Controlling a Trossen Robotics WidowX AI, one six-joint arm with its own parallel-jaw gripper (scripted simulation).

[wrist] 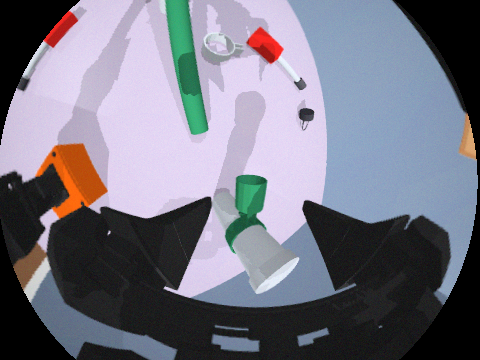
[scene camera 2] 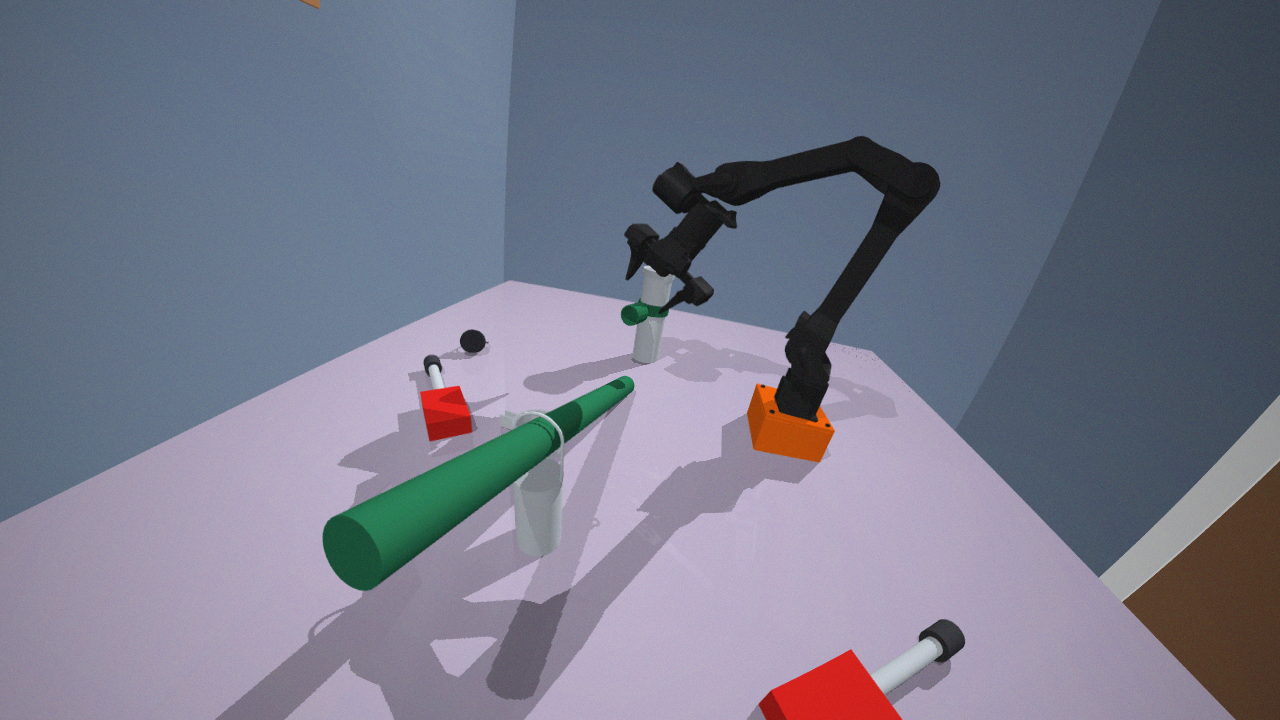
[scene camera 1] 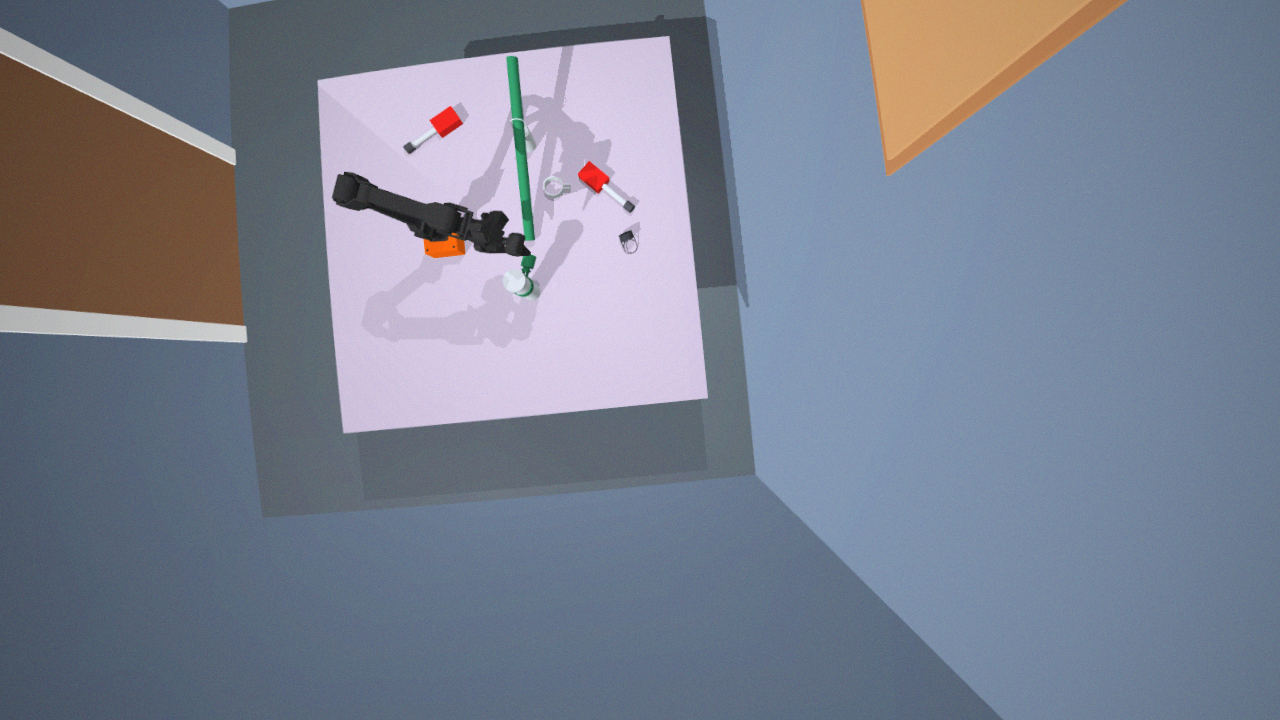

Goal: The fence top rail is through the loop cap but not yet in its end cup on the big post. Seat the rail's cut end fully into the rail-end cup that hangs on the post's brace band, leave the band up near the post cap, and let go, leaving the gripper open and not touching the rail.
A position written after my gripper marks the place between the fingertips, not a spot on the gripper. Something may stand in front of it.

Observation:
My gripper (scene camera 2: pixel 643 296) is open, with nothing in its grasp. I also see a green top rail (scene camera 2: pixel 365 545) and a big post (scene camera 2: pixel 648 336).
The green top rail shows as well in scene camera 1 (scene camera 1: pixel 518 126). My gripper shows as well in the wrist view (wrist: pixel 258 203) and in scene camera 1 (scene camera 1: pixel 519 252). The big post also shows in the wrist view (wrist: pixel 267 263).

